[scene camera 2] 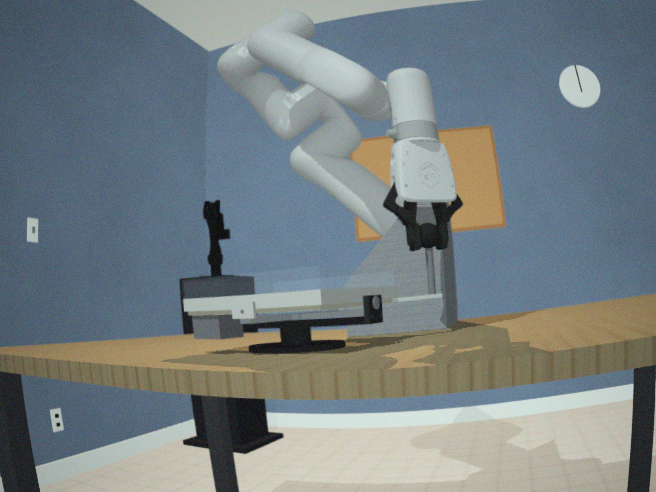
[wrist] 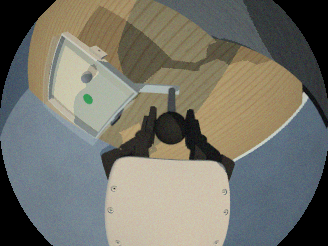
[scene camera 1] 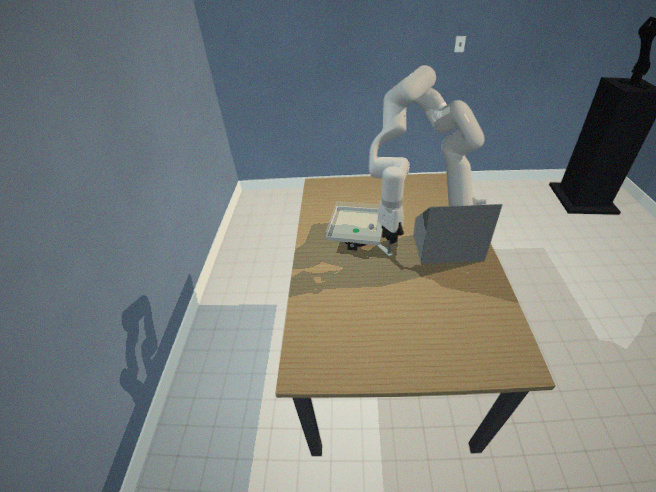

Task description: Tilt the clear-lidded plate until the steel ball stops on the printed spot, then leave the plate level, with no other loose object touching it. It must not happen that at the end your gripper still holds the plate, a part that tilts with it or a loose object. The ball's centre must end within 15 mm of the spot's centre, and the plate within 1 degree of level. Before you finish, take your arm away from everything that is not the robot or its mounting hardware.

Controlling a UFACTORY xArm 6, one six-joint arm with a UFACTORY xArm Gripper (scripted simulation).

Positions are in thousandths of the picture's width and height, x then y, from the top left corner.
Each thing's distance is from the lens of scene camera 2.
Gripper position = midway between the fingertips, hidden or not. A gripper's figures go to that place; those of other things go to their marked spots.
my gripper (scene camera 2: 653, 507): 89 cm
black pedestal stand (scene camera 2: 450, 682): 80 cm
